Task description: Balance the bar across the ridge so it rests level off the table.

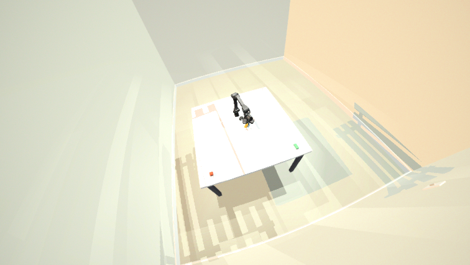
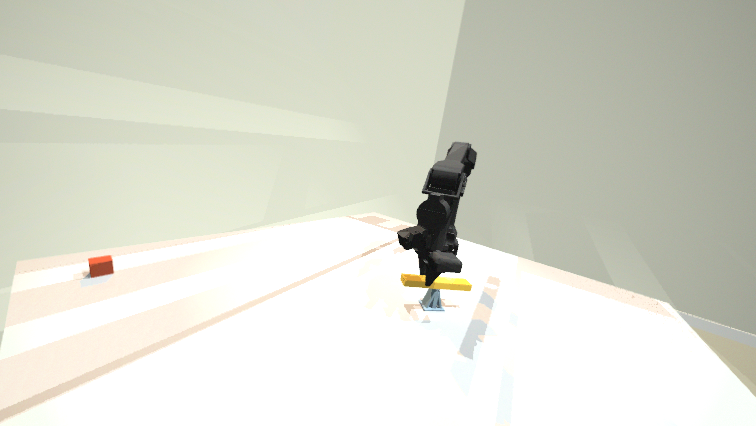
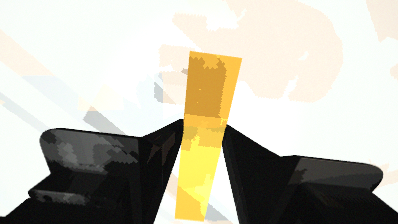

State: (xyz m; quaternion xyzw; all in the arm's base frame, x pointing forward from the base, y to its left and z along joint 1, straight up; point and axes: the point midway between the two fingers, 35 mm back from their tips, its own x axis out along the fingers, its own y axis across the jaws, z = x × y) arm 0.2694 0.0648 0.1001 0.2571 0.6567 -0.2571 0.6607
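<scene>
Now: the yellow bar 2 cm to the left of my gripper tip and 2 cm behind it. Round my gripper tip: green block: 47 cm ahead, 44 cm to the left, 6 cm below; red block: 56 cm to the right, 47 cm ahead, 5 cm below.
</scene>
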